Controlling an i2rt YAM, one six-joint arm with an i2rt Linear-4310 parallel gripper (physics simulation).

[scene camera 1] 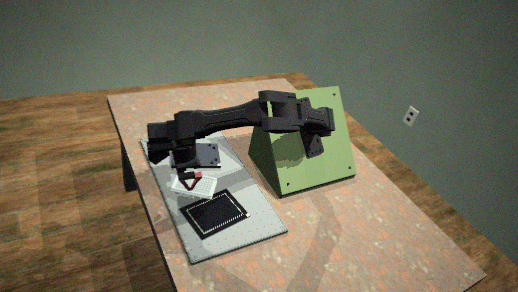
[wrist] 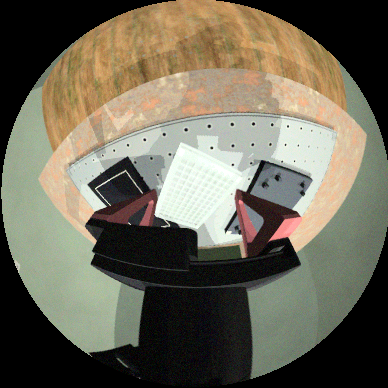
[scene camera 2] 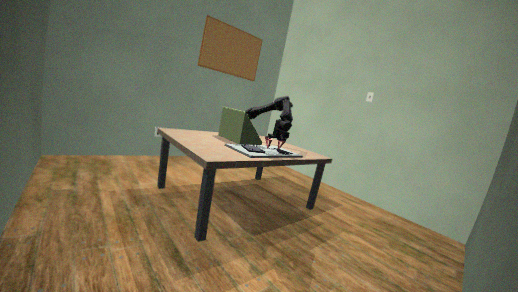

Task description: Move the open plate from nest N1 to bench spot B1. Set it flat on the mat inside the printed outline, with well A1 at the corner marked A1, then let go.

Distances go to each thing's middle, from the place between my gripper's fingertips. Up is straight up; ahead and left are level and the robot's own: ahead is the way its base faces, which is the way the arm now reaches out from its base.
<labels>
I see the white well plate (wrist: 196, 183) 20 mm behind my hand, 10 mm to the left of it and 20 mm below it.
</labels>
